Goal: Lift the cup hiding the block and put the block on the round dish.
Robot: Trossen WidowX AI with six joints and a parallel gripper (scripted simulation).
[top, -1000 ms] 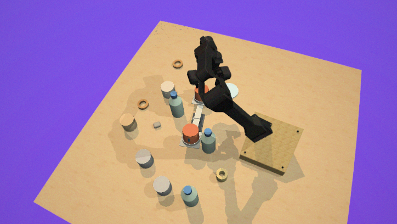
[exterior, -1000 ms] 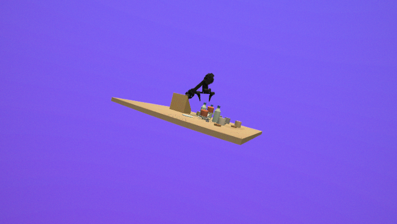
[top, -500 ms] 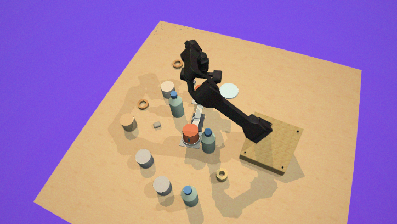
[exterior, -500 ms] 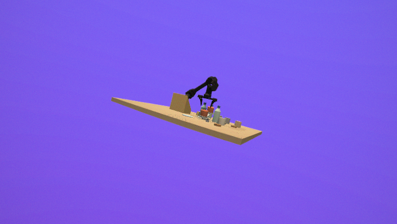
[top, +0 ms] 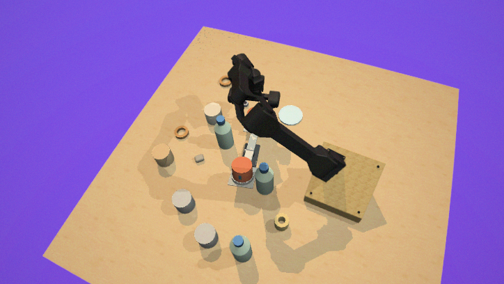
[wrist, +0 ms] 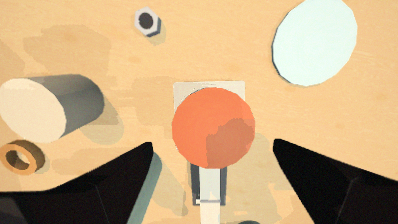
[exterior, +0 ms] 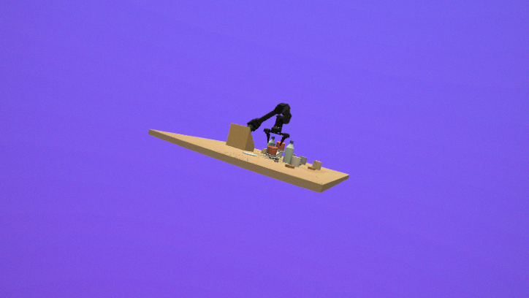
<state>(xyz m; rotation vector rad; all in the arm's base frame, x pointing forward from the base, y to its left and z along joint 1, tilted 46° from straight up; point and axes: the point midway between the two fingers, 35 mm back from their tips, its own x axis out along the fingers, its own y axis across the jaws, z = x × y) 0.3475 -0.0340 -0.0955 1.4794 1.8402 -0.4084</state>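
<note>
Right now my gripper tip is 50 mm above the orange cup and 20 mm to the left of it. From my gripper tip the other things lie so: small nut: 100 mm below, 100 mm ahead, 80 mm to the right; then grey block: 70 mm below; then balance: 130 mm to the left, 70 mm below, 50 mm behind.
</note>
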